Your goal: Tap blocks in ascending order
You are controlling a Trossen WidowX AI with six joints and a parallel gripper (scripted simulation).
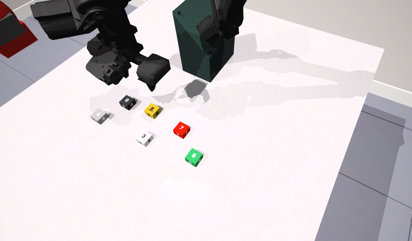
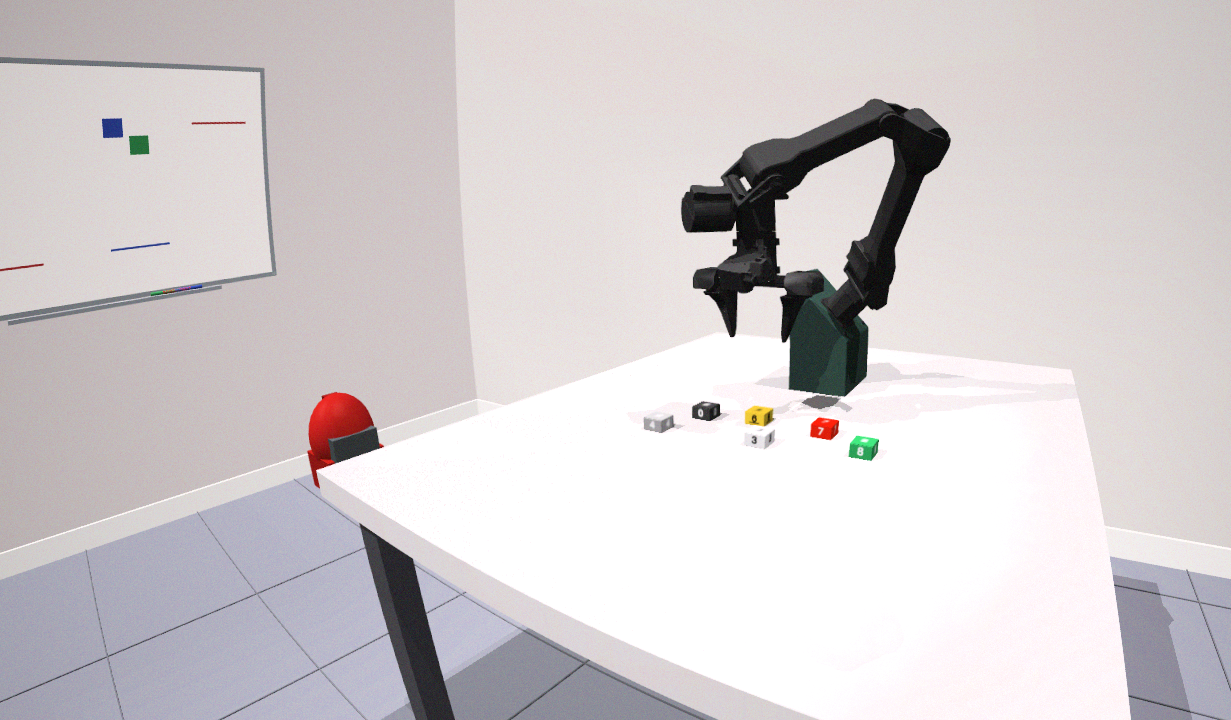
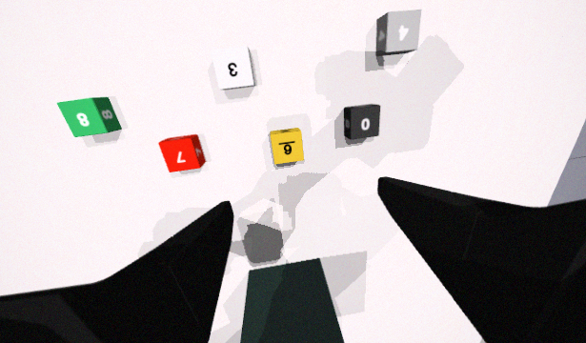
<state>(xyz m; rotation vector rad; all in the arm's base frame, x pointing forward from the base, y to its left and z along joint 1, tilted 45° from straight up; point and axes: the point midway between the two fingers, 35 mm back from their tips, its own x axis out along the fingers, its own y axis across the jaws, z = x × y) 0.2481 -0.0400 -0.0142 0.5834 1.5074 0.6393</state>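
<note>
My gripper tip is now 1 cm short of the black 0 block, 8 cm to the left of it and 12 cm above it. The rest, counted from my gripper tip: yellow 6 block 12 cm below; then white 3 block 8 cm ahead, 4 cm to the left, 12 cm below; then red 7 block 11 cm to the left, 12 cm below.
</note>
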